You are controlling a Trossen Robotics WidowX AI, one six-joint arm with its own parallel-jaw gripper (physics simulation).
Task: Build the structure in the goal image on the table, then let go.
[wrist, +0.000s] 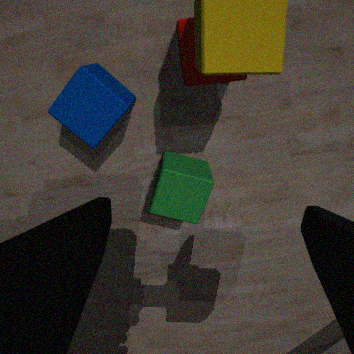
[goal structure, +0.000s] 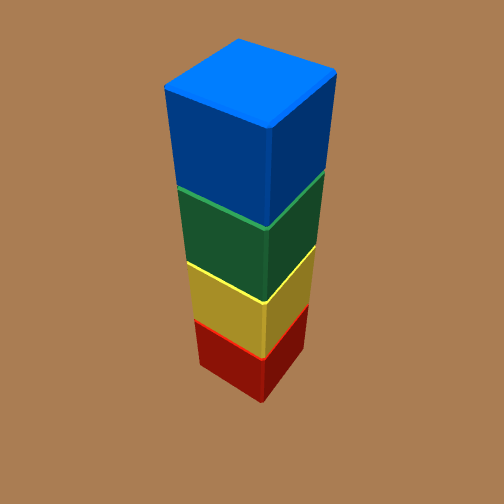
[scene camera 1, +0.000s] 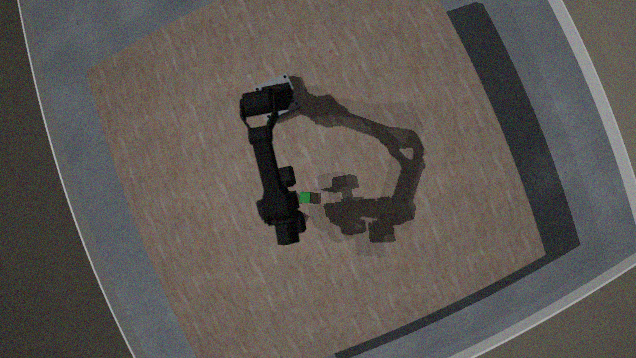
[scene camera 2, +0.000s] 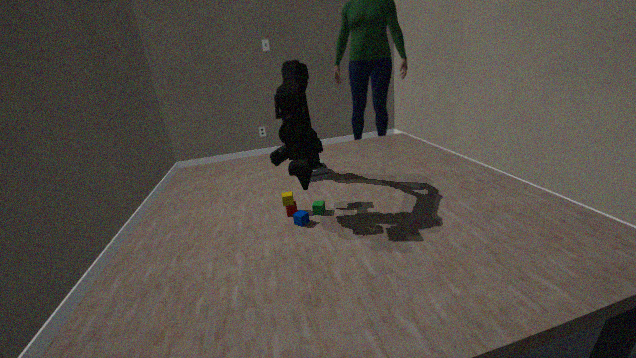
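Observation:
A green cube [scene camera 1: 304, 197] [scene camera 2: 318, 208] [wrist: 182, 190] lies on the table. A blue cube [scene camera 2: 301, 218] [wrist: 92, 106] lies apart from it, turned at an angle; the arm hides it in scene camera 1. A yellow cube [scene camera 2: 287, 198] [wrist: 242, 37] sits on top of a red cube [scene camera 2: 291, 209] [wrist: 189, 55], offset to one side so that part of the red one shows. My gripper [wrist: 208, 213] is open and empty, above the table. In the wrist view the green cube shows between the fingertips and a little ahead of them, lower than the fingers.
The wooden table top [scene camera 1: 375, 300] [scene camera 2: 250, 300] carries the cubes and the arm's base [scene camera 1: 272, 82]. The arm's dark shadow [scene camera 1: 370, 212] [scene camera 2: 365, 222] falls beside the cubes. A standing person [scene camera 2: 370, 60] in a green top is at the back, near the walls.

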